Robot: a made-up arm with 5 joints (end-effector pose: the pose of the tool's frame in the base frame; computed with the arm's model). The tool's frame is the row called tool.
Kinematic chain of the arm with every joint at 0, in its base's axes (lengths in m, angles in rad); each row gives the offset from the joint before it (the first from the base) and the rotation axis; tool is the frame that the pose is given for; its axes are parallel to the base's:
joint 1: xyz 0 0 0.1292 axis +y
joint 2: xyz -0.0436 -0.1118 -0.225 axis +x
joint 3: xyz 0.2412 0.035 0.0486 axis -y
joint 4: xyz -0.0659 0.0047 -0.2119 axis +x
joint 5: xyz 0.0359 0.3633 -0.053 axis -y
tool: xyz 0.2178 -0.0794 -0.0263
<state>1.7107 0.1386 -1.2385 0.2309 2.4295</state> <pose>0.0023 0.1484 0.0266 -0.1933 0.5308 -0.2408</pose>
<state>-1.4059 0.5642 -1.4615 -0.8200 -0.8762</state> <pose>0.2157 -0.0058 -0.2823 -0.8998 0.6380 0.1921</pose>
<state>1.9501 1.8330 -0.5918 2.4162 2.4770</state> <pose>-0.4369 -0.1161 0.3161 1.3950 -1.0075 1.5112</pose>
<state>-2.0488 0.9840 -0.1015 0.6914 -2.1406</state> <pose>-0.0334 0.2223 0.1213 -0.8528 0.1824 1.4427</pose>
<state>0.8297 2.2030 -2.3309 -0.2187 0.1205</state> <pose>-0.1571 -0.4015 0.2139 2.0429 1.1253 1.8252</pose>
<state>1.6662 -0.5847 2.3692 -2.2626 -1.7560</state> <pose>0.0631 -0.3042 -0.3289 -0.7895 0.3268 -1.6313</pose>
